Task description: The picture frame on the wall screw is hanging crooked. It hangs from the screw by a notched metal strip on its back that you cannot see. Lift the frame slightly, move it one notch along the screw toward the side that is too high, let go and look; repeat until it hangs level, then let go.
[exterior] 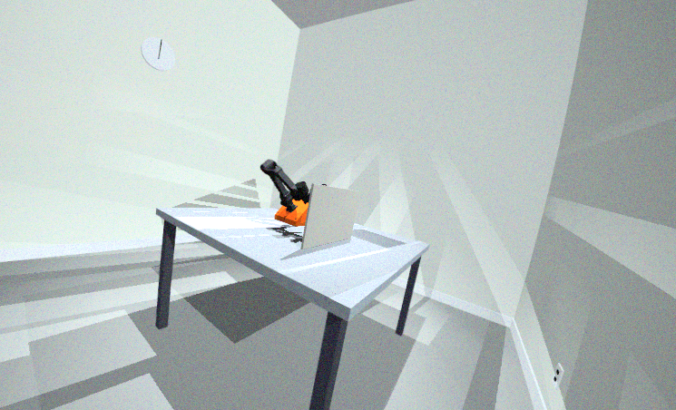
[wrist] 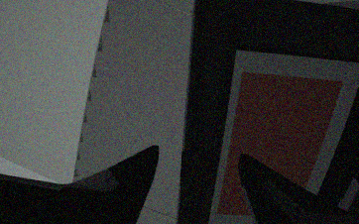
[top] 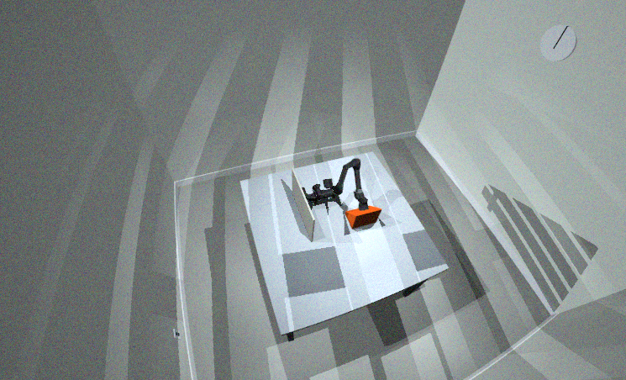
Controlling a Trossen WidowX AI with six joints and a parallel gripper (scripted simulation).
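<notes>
My gripper tip is now 50 mm above the picture frame, 10 mm to the left of it and 10 mm short of it. From my gripper tip the other things lie so: wall panel (60 mm below, 20 mm ahead).
</notes>
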